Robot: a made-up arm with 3 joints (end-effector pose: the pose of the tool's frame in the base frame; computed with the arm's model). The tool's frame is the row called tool.
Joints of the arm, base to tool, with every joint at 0 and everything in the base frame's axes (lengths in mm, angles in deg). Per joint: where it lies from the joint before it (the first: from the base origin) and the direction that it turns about. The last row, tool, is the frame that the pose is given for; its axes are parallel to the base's.
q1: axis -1 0 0 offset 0 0 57.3
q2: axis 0 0 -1 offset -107.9 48.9 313.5
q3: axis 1 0 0 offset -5.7 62.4 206.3
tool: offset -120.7 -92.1 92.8
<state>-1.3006 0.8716 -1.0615</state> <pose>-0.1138 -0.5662 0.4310 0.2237 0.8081 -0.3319</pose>
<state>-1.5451 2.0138 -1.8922</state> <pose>0.1085 -0.5755 0.1583 -0.2207 1.9987 0.2977</pose>
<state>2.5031 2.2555 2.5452</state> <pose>0.0390 0.1592 -0.3118 0.0225 -1.3059 1.8391</pose>
Working (the frame after each row of the table, in the pose's form):
after q1: 0.0000 0.0000 0.0573 -2.5031 0.0000 0.0000
after q2: -0.1079 0.1476 -0.2236 -1.1796 -2.4859 -0.8217
after q3: -0.0560 0.2987 -0.3684 0.0225 -1.3059 1.8391

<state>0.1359 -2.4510 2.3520</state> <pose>-0.0495 -0.0255 0.4535 0.8696 2.5587 0.8674</pose>
Working (the frame after each row of the table, in the pose's form):
after q1: 0.0000 0.0000 0.0573 -0.1359 0.0000 0.0000
after q2: -0.1079 0.0909 0.3613 -0.0599 0.1665 2.4463
after q3: -0.1433 0.0676 0.5727 0.8696 2.5587 0.8674

